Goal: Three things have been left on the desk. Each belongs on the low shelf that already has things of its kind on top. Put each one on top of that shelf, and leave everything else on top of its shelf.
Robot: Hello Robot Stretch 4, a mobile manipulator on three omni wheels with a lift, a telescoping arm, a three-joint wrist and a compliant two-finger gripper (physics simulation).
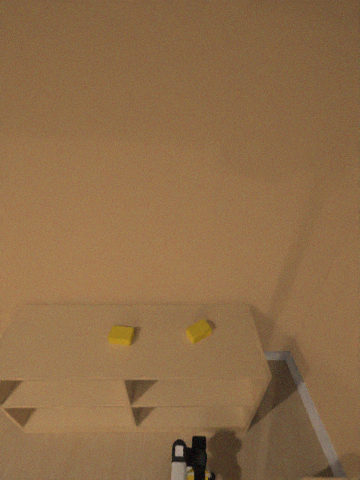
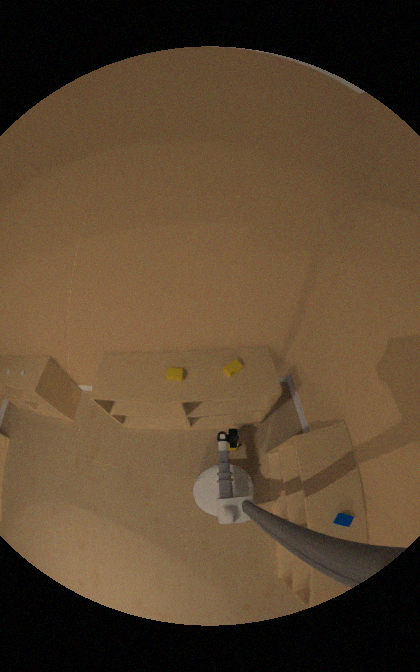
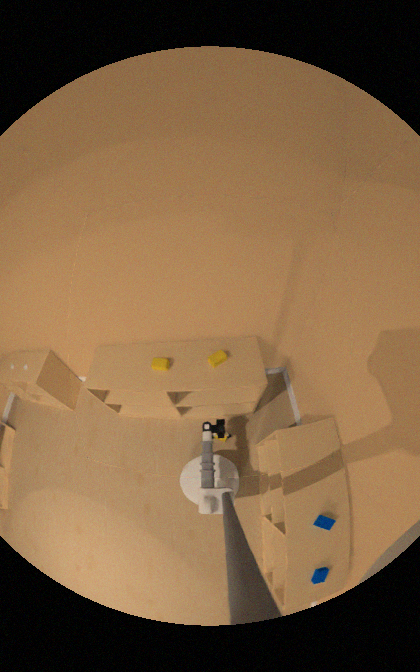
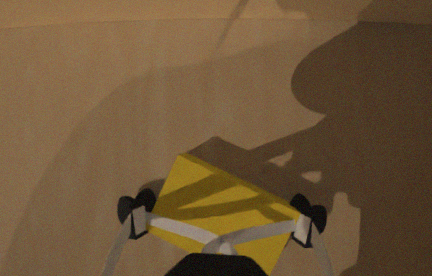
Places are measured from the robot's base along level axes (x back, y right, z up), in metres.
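Pixels of known places: gripper, fingertip midpoint: [image 4: 221, 208].
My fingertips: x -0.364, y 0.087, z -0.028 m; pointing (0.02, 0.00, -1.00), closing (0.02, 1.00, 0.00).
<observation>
Ahead of a thing's pixels: the offset from my fingertips to its top centre. Level surfaces: height alone.
My gripper [image 4: 221, 208] [image 2: 234, 445] [image 3: 221, 436] is shut on a yellow block @[dx -0.001, dy +0.000, dz +0.046 m] [image 4: 220, 192], its fingertips at two opposite sides. The block sits at an angle between them, low near the floor in front of the middle low shelf @[dz +0.610 m] [image 1: 60, 350] [image 2: 130, 370] [image 3: 115, 370]. On that shelf lie two yellow blocks, a left one @[dx -0.337, dy -0.361, dz +0.655 m] [image 1: 121, 335] [image 2: 175, 374] [image 3: 160, 364] and a right one @[dx -0.365, dy -0.003, dz +0.655 m] [image 1: 199, 331] [image 2: 233, 368] [image 3: 217, 358]. The right low shelf [image 2: 325, 450] [image 3: 310, 450] bears blue blocks [image 2: 343, 519] [image 3: 324, 522]. The desk cannot be made out.
At the left stands another low unit [image 2: 57, 390] [image 3: 57, 382] with two small pale things on top. Part of another piece of furniture [image 3: 6, 450] shows at the far left edge. Grey skirting [image 1: 312, 412] [image 2: 299, 405] [image 3: 293, 400] runs behind the corner between the middle and right shelves.
</observation>
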